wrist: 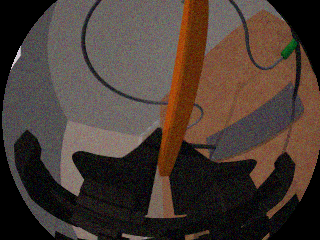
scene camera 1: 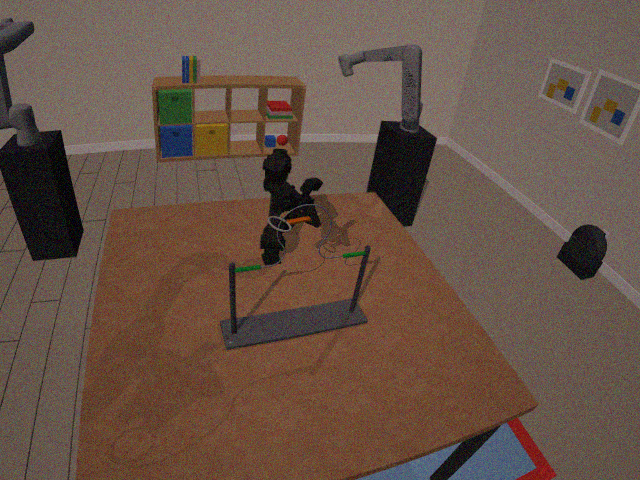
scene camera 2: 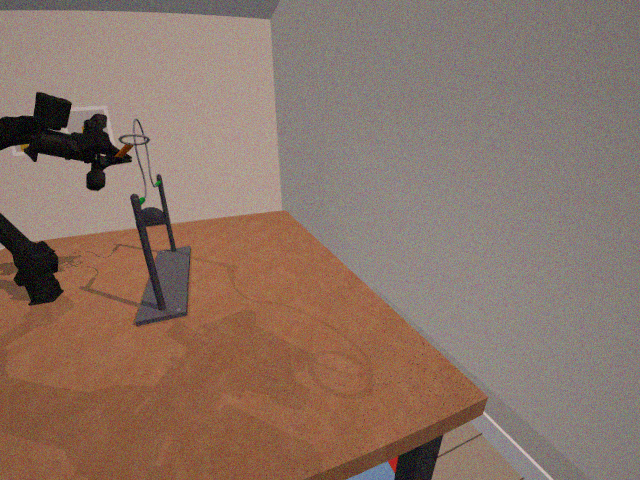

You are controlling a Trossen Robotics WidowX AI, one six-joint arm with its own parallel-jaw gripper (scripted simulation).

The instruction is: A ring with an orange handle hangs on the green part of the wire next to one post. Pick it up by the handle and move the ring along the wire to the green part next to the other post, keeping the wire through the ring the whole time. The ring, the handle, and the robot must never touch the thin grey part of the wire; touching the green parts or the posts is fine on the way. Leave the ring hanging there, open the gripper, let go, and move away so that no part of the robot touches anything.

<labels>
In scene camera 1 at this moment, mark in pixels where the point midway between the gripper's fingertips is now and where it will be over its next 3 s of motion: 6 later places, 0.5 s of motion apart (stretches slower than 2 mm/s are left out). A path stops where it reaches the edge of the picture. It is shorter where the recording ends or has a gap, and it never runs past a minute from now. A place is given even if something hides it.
My gripper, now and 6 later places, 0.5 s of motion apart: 319,226; 316,230; 313,233; 309,236; 304,238; 300,239; 296,239
</labels>
